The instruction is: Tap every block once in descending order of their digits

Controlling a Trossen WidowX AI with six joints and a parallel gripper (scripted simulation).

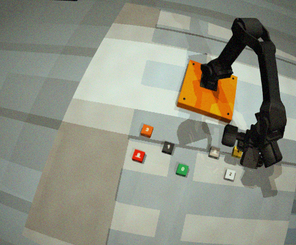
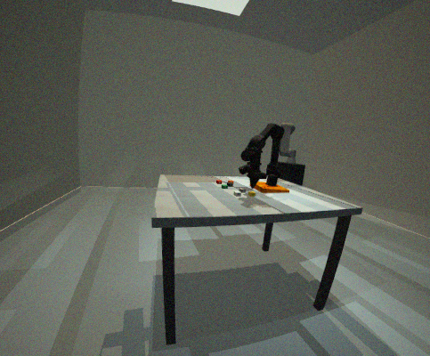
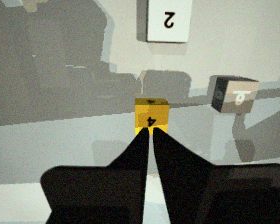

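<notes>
My gripper tip is 320 mm to the left of the orange block and 30 mm above it. From my gripper tip the other things lie so: dark block: 240 mm to the right, 40 mm ahead, 30 mm below; white block marked 2: 80 mm ahead, 30 mm below, 20 mm to the right; green block: 180 mm to the right, 100 mm ahead, 30 mm below.
</notes>
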